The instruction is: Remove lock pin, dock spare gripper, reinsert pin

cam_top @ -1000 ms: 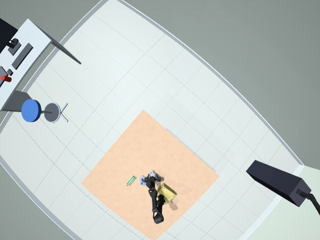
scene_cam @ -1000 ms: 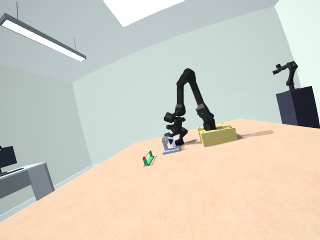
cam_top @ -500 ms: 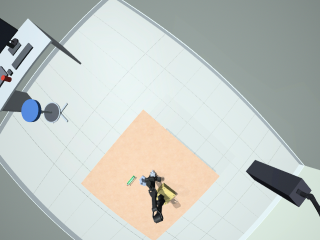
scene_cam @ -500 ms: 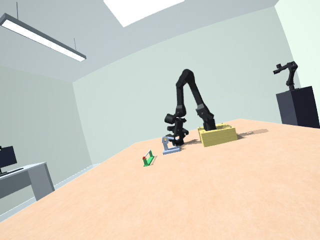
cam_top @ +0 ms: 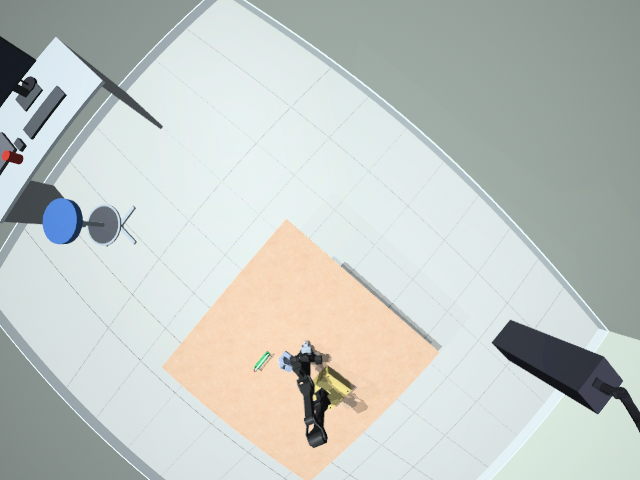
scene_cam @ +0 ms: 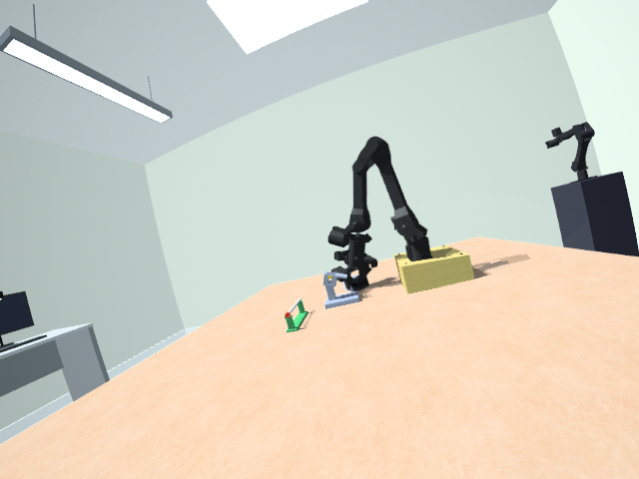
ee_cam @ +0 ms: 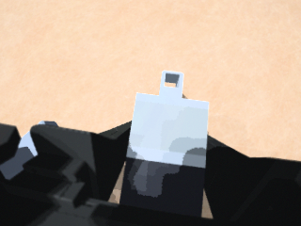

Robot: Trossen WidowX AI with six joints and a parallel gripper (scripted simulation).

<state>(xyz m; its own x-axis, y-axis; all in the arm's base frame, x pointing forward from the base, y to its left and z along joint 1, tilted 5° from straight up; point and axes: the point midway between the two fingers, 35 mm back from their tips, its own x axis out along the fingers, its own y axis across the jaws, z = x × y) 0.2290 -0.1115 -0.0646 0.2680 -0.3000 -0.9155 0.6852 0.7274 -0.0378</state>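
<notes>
The mount lies 14 cm to the left of my gripper tip, 4 cm above it and 3 cm ahead of it. From my gripper tip the other things lie so: spare gripper 2 cm above; green stand 26 cm to the left, 14 cm ahead, 1 cm above.
</notes>
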